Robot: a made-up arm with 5 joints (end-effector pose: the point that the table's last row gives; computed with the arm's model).
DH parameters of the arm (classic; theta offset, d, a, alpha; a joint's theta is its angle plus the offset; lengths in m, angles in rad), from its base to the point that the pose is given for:
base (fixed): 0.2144 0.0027 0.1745 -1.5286
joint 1: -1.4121 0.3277 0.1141 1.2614
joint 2: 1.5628 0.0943 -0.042 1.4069
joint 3: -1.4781 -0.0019 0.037 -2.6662
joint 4: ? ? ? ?
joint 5: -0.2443 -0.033 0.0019 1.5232
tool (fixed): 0.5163 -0.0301 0 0
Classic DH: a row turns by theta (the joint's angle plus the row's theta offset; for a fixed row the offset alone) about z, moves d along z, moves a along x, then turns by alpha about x.
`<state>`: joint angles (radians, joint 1 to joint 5).
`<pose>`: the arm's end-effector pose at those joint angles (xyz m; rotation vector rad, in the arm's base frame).
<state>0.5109 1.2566 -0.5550 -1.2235 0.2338</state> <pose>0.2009 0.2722 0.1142 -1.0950 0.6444 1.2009</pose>
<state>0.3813 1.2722 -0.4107 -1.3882 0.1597</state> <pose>0.1804 0.2806 0.1030 -1.0131 0.5791 1.4568</pose>
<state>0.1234 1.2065 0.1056 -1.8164 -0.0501</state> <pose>0.1003 0.3145 0.0532 -0.4386 0.3990 2.1855</pose>
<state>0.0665 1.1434 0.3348 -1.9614 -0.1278</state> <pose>0.0617 0.3301 0.0400 -0.0811 0.3043 2.4281</pose>
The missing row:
joint 4: 0.5561 0.0966 0.0419 1.2077
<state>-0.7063 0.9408 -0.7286 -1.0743 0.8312</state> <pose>0.0433 0.2275 0.0910 -0.6670 -0.1281 -0.0133</pose>
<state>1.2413 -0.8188 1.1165 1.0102 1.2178</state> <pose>0.0884 0.4366 0.1069 1.0804 2.3835 -0.3769</pose>
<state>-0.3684 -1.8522 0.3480 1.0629 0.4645</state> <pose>-0.0003 0.4766 0.1317 2.0665 0.7556 0.4077</pose>
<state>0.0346 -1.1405 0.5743 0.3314 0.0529</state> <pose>0.0774 0.4630 0.0619 1.0782 -0.0507 0.1526</pose>
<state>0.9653 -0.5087 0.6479 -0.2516 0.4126</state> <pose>0.0933 0.4235 0.0365 0.6978 0.9872 0.5886</pose>
